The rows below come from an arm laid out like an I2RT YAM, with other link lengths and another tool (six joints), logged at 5 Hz.
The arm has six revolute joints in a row. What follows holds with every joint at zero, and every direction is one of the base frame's. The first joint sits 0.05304 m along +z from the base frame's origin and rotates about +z. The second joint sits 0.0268 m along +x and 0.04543 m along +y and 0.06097 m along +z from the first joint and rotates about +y. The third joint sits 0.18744 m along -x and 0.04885 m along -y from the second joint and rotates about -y. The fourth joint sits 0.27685 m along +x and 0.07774 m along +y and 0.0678 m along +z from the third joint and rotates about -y. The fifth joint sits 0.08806 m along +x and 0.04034 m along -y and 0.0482 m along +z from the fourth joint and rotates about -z. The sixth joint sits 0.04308 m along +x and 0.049 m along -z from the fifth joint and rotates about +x. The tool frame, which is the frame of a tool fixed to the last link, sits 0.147 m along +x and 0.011 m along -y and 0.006 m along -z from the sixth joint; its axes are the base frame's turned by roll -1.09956, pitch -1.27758 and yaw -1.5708 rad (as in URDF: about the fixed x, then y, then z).
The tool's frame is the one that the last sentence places.
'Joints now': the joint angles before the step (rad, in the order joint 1, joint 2, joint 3, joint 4, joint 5, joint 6). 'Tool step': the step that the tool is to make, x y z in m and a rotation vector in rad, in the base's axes. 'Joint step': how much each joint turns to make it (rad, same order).
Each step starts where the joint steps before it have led.
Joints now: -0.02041 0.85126 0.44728 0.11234 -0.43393 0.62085
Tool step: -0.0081 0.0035 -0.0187 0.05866 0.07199 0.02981
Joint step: -0.01930 0.00935 -0.01944 -0.02572 -0.06432 0.04278
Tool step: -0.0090 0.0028 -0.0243 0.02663 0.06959 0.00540
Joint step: -0.00044 0.00674 -0.03483 -0.01795 -0.01418 0.02288
